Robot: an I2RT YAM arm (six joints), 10 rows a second.
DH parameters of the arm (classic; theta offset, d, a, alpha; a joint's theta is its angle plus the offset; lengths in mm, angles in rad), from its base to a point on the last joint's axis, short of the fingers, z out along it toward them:
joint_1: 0 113.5 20 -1.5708
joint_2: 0 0 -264 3.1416
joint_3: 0.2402 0 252.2 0
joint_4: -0.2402 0 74 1.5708
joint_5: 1.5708 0 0 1.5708
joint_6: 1.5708 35.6 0 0
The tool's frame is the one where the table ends.
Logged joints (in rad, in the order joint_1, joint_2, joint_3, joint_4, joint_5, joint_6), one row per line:
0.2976, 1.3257, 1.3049, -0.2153, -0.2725, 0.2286
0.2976, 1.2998, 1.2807, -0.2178, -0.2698, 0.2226
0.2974, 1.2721, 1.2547, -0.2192, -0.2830, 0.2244
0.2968, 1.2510, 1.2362, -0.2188, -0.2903, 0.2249
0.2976, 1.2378, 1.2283, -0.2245, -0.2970, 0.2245
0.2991, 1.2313, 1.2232, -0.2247, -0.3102, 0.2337
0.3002, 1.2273, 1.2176, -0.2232, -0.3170, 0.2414
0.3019, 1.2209, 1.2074, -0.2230, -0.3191, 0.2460
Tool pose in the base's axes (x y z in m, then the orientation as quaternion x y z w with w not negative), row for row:
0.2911, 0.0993, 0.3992, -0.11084, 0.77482, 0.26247, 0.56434
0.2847, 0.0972, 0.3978, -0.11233, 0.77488, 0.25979, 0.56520
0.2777, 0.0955, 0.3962, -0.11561, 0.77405, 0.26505, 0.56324
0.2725, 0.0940, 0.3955, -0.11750, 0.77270, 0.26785, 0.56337
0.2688, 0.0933, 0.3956, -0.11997, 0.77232, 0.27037, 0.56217
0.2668, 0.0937, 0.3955, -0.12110, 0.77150, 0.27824, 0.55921
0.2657, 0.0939, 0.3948, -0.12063, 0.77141, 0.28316, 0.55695
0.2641, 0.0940, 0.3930, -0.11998, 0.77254, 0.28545, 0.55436
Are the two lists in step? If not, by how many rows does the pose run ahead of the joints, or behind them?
They are in step.
